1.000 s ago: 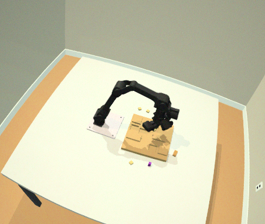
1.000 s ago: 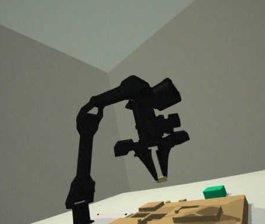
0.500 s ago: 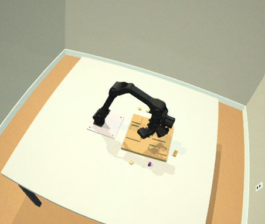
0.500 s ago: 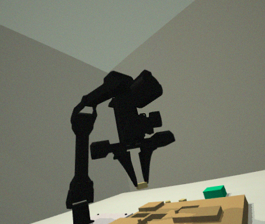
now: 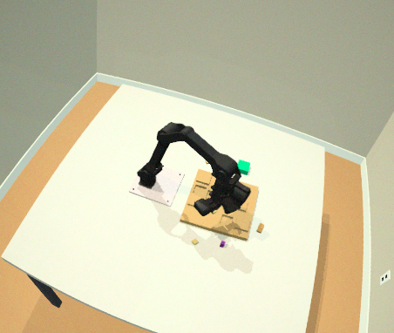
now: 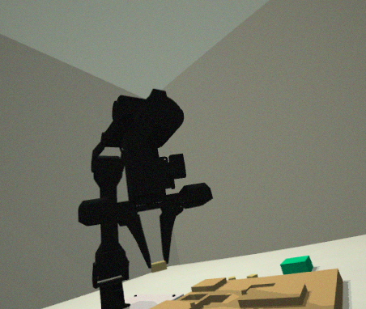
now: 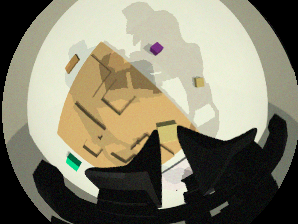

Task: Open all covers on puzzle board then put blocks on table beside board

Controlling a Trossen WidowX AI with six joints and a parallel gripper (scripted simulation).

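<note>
The purple block lies 8 cm ahead of my gripper tip, 7 cm to the right of it and 10 cm below it. The rest, counted from my gripper tip: orange block: 22 cm ahead, 7 cm to the left, 11 cm below; green block: 5 cm ahead, 37 cm to the left, 10 cm below.
</note>
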